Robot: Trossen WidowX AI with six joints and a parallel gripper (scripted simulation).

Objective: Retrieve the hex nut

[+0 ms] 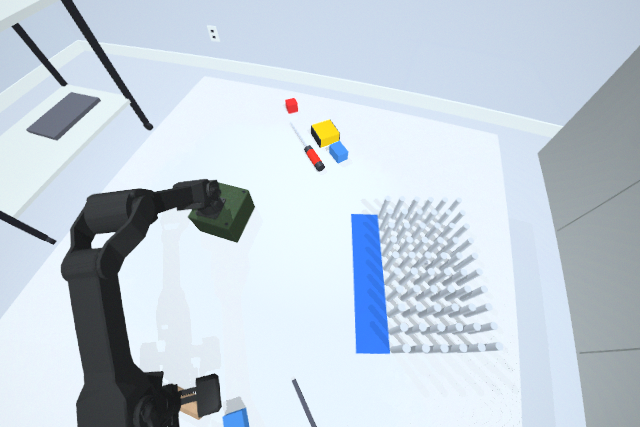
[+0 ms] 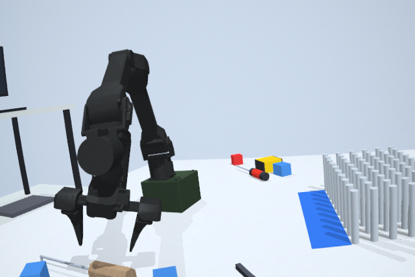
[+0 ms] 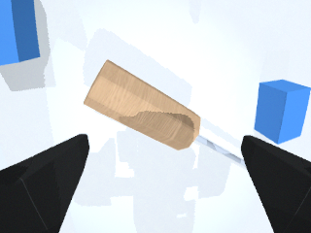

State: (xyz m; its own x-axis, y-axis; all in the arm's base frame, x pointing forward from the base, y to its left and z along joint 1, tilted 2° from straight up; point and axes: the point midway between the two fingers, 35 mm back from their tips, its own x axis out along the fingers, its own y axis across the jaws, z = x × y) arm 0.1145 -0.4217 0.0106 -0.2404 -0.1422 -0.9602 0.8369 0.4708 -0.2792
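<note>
My gripper tip is now 100 mm past the wooden-handled tool, 10 mm to the right of it and 60 mm above it. From my gripper tip the other things lie so: hex nut 500 mm ahead, 440 mm to the left, 70 mm below; blue taped strip 340 mm ahead, 370 mm to the left, 70 mm below; yellow block 120 mm ahead, 840 mm to the left, 50 mm below.
</note>
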